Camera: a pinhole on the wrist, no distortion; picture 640 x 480 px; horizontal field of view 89.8 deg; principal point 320.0 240.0 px. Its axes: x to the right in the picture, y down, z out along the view. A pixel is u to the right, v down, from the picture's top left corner.
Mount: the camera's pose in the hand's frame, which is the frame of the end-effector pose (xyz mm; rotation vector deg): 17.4 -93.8 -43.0 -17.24 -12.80 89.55
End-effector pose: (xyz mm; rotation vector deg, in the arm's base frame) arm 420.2 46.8 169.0 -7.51 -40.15 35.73
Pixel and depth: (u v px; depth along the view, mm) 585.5 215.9 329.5
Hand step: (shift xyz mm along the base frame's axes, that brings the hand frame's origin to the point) -302.9 95.1 101.6
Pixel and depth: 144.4 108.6 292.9
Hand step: -41.5 -198.5 309.0
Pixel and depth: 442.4 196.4 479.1
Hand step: -370.4 7.9 242.7
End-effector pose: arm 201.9 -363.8 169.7 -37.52 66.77 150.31
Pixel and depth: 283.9 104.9 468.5
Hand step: -148.8 427.2 173.0
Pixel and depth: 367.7 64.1 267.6
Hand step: -127.0 215.8 93.5
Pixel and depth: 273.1 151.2 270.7
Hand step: -33.1 257.3 63.5
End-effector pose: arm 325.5 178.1 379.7 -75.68 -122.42 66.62
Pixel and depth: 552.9 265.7 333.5
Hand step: -19.3 -178.9 -266.2
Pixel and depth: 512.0 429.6 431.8
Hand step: 100.5 -397.2 -264.0
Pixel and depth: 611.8 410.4 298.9
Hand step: 102.5 -236.2 -229.4
